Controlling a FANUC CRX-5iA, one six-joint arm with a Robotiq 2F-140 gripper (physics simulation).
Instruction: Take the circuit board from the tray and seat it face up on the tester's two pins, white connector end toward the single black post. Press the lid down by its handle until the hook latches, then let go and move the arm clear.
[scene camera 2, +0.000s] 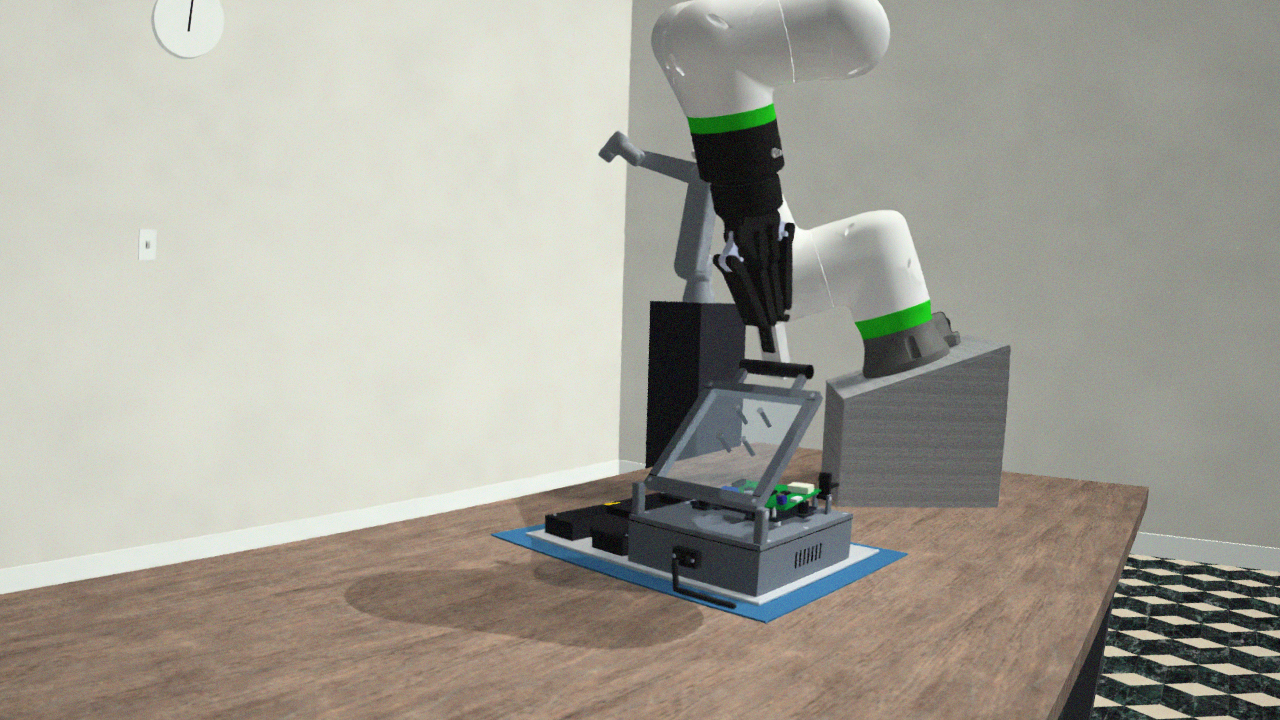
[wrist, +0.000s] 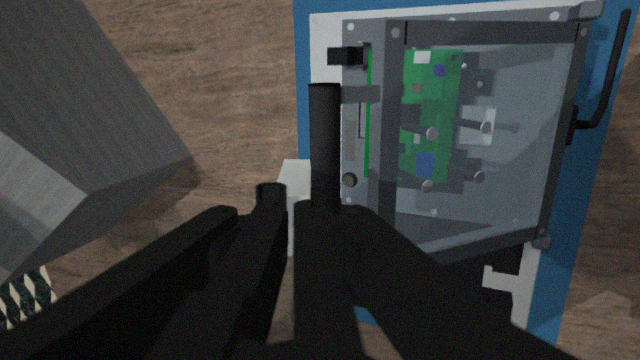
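Seen in the pictures: gripper, fingertip midpoint: (scene camera 2: 778, 375) (wrist: 297, 181); arm's base, link origin: (scene camera 2: 907, 364).
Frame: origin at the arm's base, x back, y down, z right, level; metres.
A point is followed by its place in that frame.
Note:
My gripper (scene camera 2: 768, 344) (wrist: 297, 181) @[x -0.447, y -0.010, z -0.074 m] is shut and empty, its fingertips just above the lid's black handle (scene camera 2: 776, 368) @[x -0.476, y -0.020, z -0.092 m] (wrist: 325, 140) @[x -0.470, y -0.026, z -0.105 m]. In the wrist view the fingers overlap the handle's near end; whether they touch it I cannot tell. The clear lid (scene camera 2: 729, 438) @[x -0.547, y 0.052, z -0.088 m] (wrist: 505, 185) @[x -0.565, y 0.068, z -0.065 m] stands tilted partway open over the grey tester (scene camera 2: 698, 546) @[x -0.606, y 0.157, z -0.103 m]. The green circuit board (scene camera 2: 787, 495) (wrist: 432, 105) lies component side up on the tester, under the lid. Its exact fit on the pins is hidden. The black hook (scene camera 2: 825, 484) @[x -0.440, y 0.108, z -0.144 m] (wrist: 345, 55) @[x -0.439, y 0.095, z -0.143 m] stands at the handle side, clear of the lid.
The tester stands on a white plate over a blue mat (scene camera 2: 881, 557) @[x -0.379, y 0.199, z -0.193 m] (wrist: 555, 295) @[x -0.648, y 0.199, z 0.089 m]. Low black blocks (scene camera 2: 577, 521) @[x -0.596, y 0.173, z 0.098 m] lie beside it. A black cable (scene camera 2: 702, 599) @[x -0.641, y 0.197, z -0.143 m] (wrist: 611, 70) @[x -0.637, y 0.193, z -0.136 m] leaves its side. The grey robot pedestal (scene camera 2: 921, 438) @[x -0.111, y 0.097, z -0.093 m] (wrist: 100, 110) @[x -0.131, y 0.118, z -0.069 m] stands behind, near a dark stand (scene camera 2: 673, 385).

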